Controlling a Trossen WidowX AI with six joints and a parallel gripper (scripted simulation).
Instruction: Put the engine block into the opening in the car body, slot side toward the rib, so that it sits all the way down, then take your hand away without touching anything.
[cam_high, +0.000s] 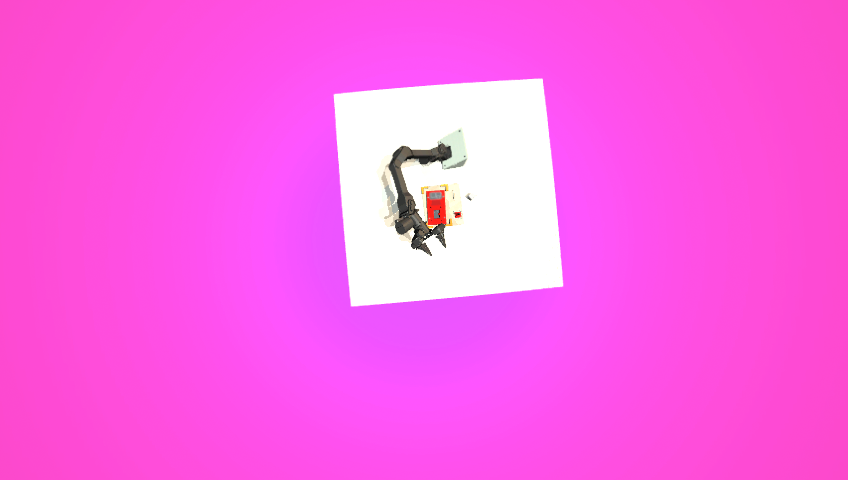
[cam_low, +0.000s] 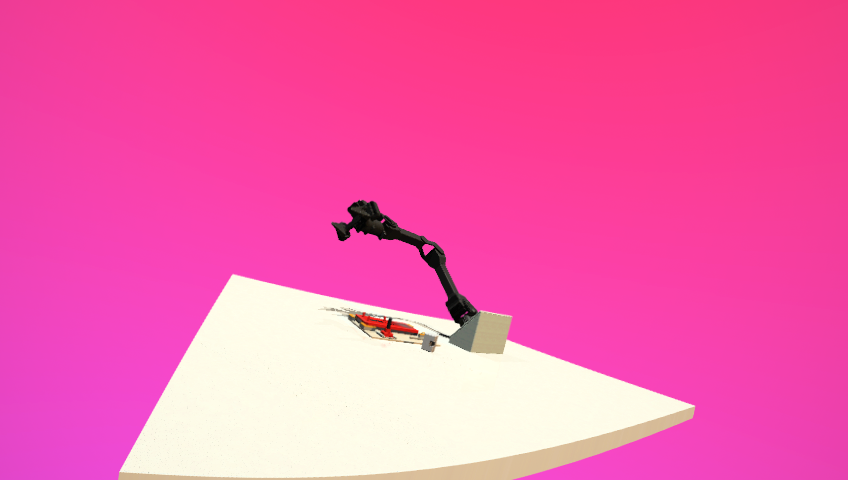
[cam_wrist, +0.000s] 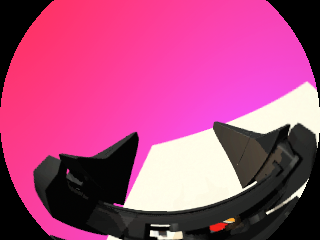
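Now: gripper tip 31 cm above the grey engine block, 27 cm to the right of it and 27 cm past it.
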